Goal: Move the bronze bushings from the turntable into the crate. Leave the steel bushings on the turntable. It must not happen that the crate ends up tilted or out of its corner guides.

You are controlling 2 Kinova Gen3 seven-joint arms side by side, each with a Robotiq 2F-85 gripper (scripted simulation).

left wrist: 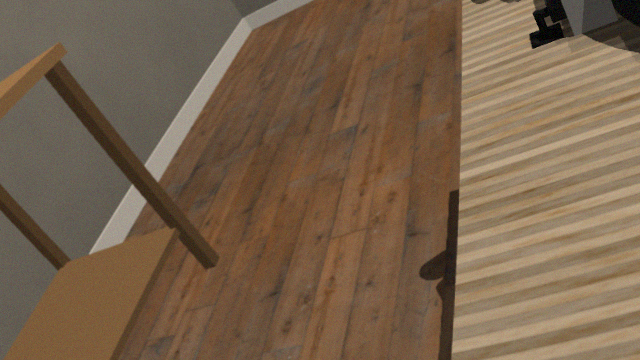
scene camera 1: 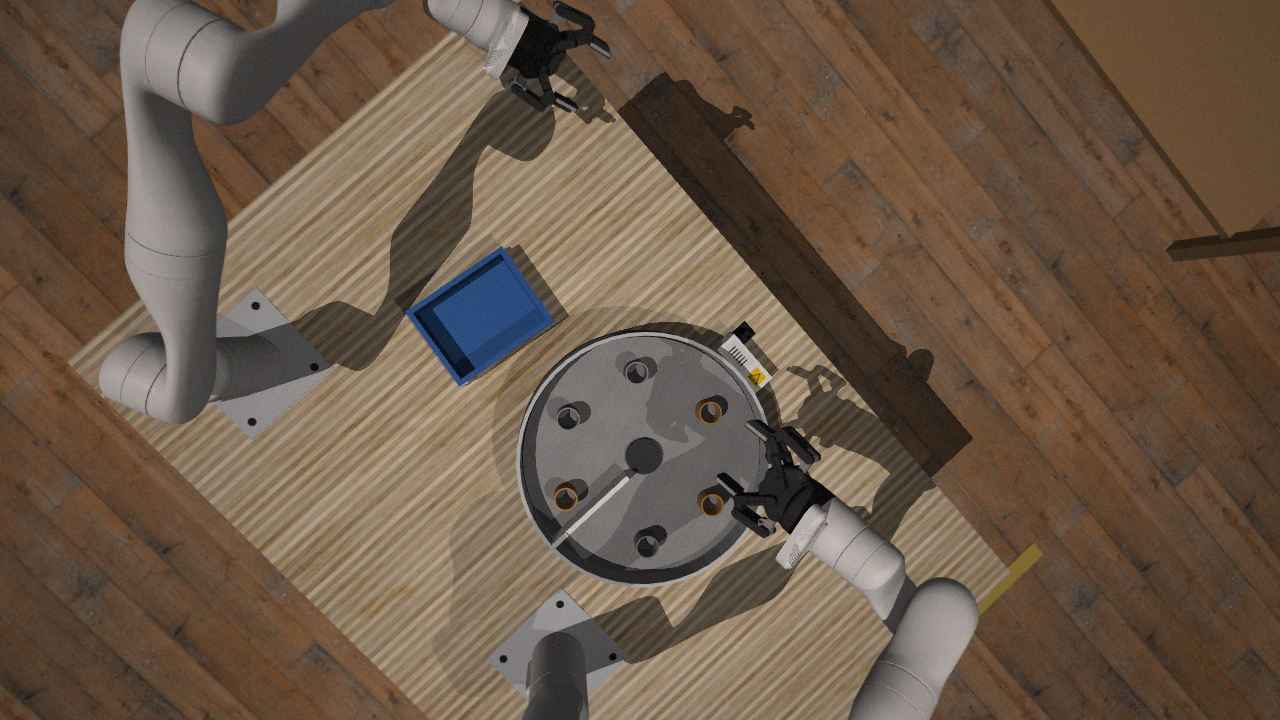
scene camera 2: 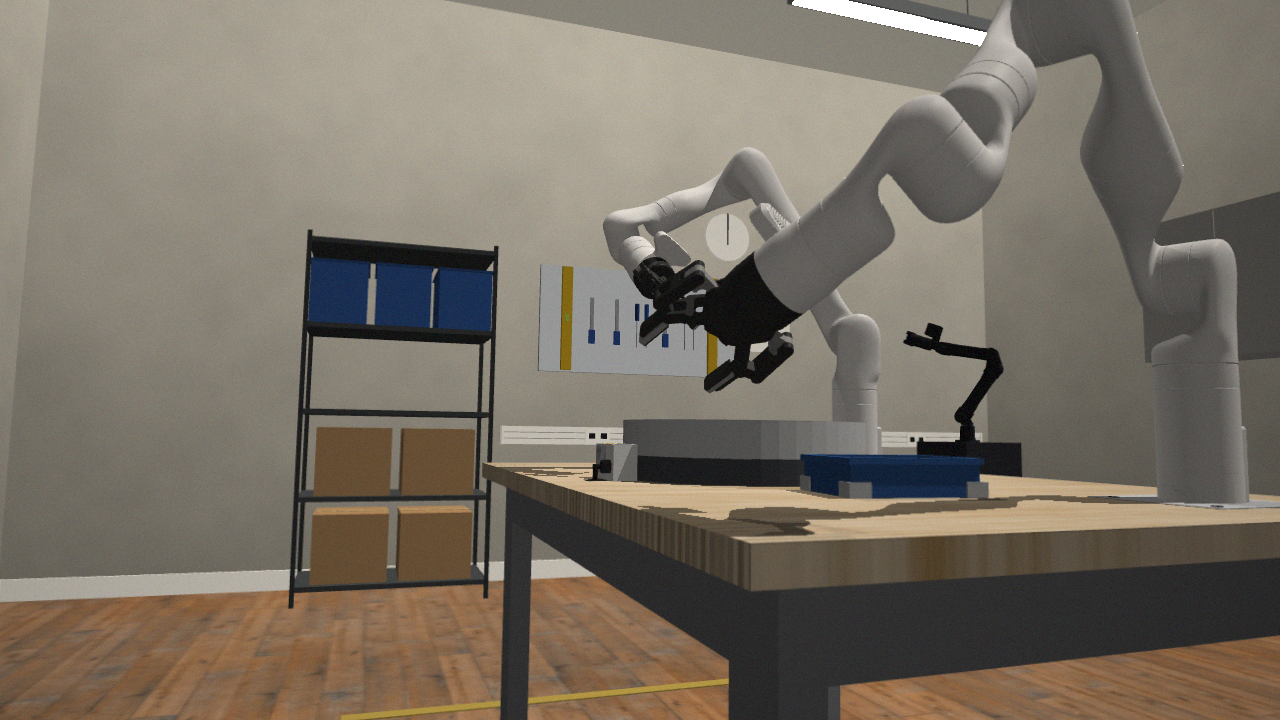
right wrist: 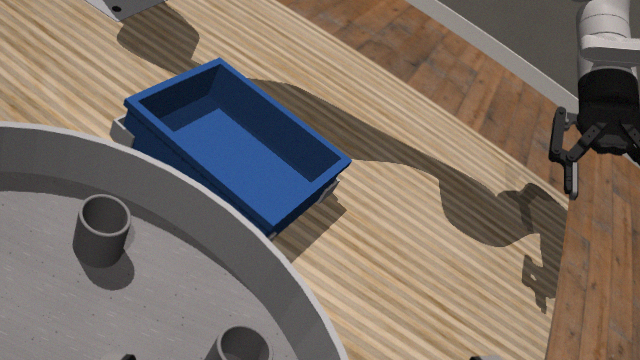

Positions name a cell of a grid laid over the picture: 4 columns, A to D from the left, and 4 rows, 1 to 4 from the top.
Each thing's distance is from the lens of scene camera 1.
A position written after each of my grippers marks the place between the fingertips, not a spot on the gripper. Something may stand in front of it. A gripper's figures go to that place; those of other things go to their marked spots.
my left gripper (scene camera 1: B1): 114 cm
my right gripper (scene camera 1: C3): 99 cm
blue crate (scene camera 1: B2): 124 cm
round grey turntable (scene camera 1: C3): 120 cm
